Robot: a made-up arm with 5 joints.
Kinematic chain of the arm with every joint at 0, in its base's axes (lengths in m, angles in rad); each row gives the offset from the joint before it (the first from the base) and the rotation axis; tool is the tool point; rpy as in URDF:
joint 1: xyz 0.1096 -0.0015 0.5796 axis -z
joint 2: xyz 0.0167 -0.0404 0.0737 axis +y
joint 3: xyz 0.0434 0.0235 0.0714 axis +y
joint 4: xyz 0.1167 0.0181 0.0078 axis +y
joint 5: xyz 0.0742 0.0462 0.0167 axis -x
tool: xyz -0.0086 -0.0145 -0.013 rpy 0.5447 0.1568 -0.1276
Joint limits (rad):
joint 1: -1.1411..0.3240
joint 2: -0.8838..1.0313
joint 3: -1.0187..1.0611
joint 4: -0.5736..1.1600
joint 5: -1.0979..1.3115
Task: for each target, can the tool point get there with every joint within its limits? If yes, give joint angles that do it. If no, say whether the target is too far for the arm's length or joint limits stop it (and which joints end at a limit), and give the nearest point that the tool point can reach.
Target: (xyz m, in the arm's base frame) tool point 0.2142 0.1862 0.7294
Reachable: yes | joints -0.9123 -0.1758 -0.0667 0.9183 0.0650
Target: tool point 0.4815 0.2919 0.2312
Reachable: no: too far | nearest point 0.2872 0.1386 0.5112 | short by 0.374 m
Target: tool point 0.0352 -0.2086 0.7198
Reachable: no: joint limits stop it (at a limit: joint 1, joint 2, joint 3, joint 4, joint 5) | nearest point 0.0293 -0.1021 0.8589 | short by 0.175 m
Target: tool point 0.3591 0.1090 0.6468
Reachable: yes | joints -0.3141 0.7744 -0.7803 0.7943 0.6605
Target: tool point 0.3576 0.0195 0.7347
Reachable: yes | joints 0.0941 0.0413 -0.0809 0.0095 -0.6743
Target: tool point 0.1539 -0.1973 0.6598
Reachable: no: joint limits stop it (at a limit: joint 1, joint 2, joint 3, joint 4) | nearest point 0.2456 -0.0175 0.6586 | short by 0.202 m
